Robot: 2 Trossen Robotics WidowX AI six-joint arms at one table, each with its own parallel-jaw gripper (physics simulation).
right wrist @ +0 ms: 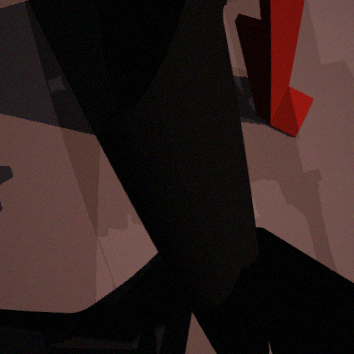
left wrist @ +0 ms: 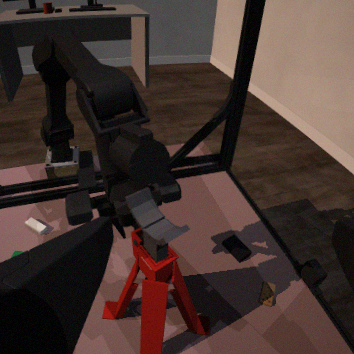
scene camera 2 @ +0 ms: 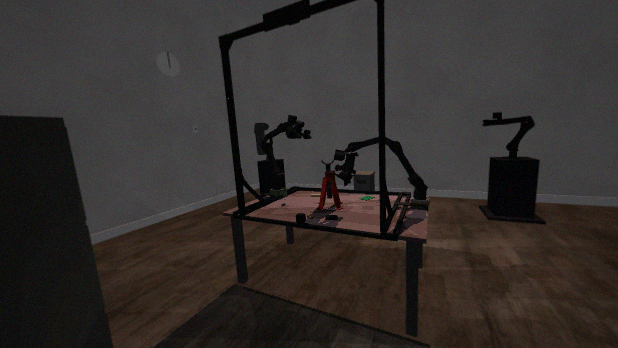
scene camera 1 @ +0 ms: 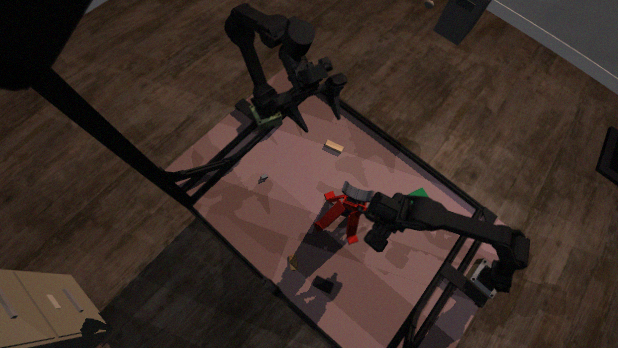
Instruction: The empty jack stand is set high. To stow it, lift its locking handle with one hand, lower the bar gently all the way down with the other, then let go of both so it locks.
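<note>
The red jack stand (scene camera 1: 342,211) (scene camera 2: 328,190) (left wrist: 154,284) stands upright near the middle of the table, one of its legs showing in the right wrist view (right wrist: 285,70). Its grey bar with the curved saddle (scene camera 1: 357,192) (scene camera 2: 327,163) (left wrist: 154,219) sits just above the red collar. My right gripper (scene camera 1: 365,209) (scene camera 2: 341,169) is pressed against the stand's top from the side and is shut on the locking handle, which the fingers hide. My left gripper (scene camera 1: 321,123) (scene camera 2: 307,134) is open and empty. It hangs high, far back from the stand, near its own base.
On the table lie a wooden block (scene camera 1: 334,146), a small grey piece (scene camera 1: 263,178), a green square (scene camera 1: 419,192), a black block (scene camera 1: 323,284) (left wrist: 237,247) and a domino (scene camera 1: 293,262) (left wrist: 267,293). A black knob (scene camera 2: 301,218) (left wrist: 313,272) sits at the table edge. Frame posts (scene camera 2: 381,103) rise around the table.
</note>
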